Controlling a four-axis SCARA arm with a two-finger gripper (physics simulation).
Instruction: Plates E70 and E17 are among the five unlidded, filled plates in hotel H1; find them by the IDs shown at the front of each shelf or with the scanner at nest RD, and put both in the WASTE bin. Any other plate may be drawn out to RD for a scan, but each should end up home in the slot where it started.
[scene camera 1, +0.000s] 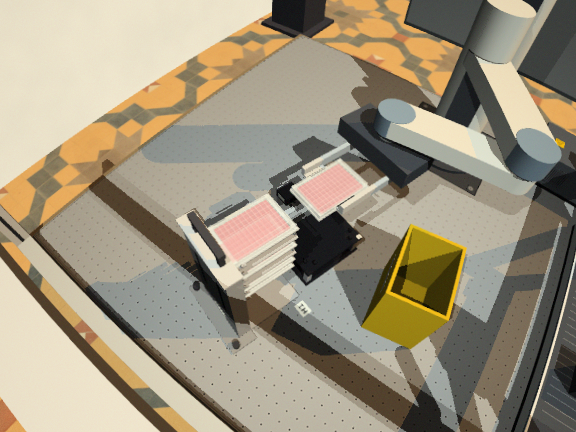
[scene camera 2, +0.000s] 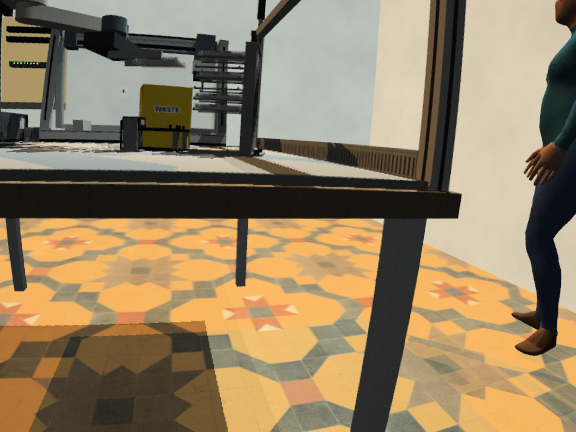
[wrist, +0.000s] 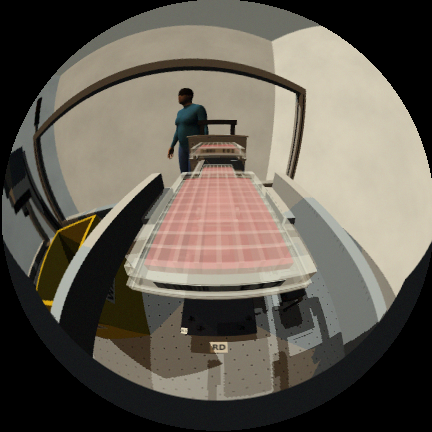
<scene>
In view: the gripper (scene camera 1: 321, 190), a hotel H1 (wrist: 240, 140) and a black nest RD (wrist: 216, 317).
The gripper also shows in scene camera 2 (scene camera 2: 168, 58) and in the wrist view (wrist: 217, 180).
</scene>
